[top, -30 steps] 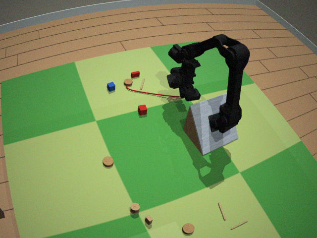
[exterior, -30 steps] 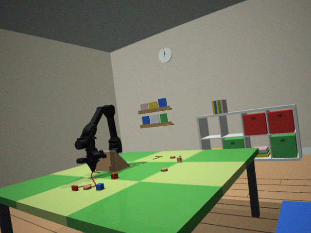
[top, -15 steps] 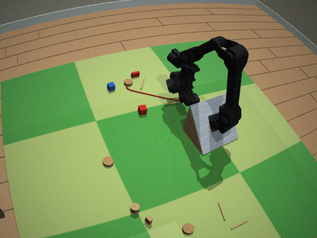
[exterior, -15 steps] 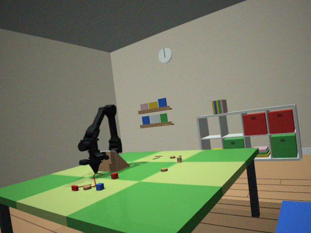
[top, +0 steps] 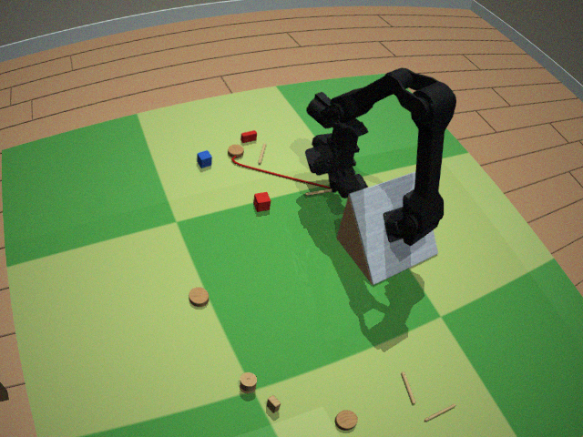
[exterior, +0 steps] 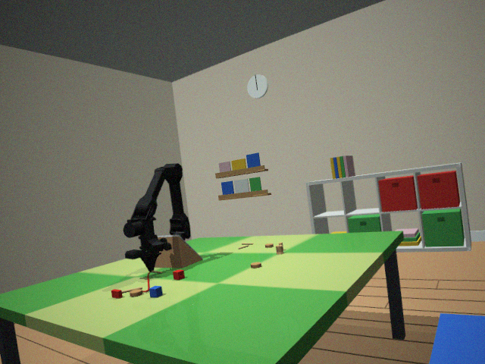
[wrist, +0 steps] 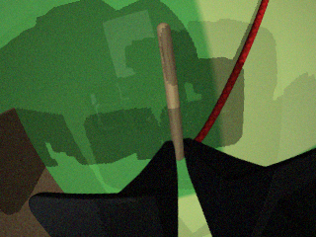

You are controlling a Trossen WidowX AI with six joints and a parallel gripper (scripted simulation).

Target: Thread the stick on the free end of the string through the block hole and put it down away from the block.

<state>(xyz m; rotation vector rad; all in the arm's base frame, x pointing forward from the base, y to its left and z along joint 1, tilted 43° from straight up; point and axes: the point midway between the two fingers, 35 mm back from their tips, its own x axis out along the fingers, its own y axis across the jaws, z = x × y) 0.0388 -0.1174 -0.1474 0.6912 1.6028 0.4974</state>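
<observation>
My gripper tip is 17 cm short of the red block and 3 cm to the left of it. Round my gripper tip: blue block (24 cm ahead, 21 cm to the right); then thin wooden stick (1 cm ahead); then round wooden button (21 cm to the right, 15 cm ahead, 1 cm below).
</observation>
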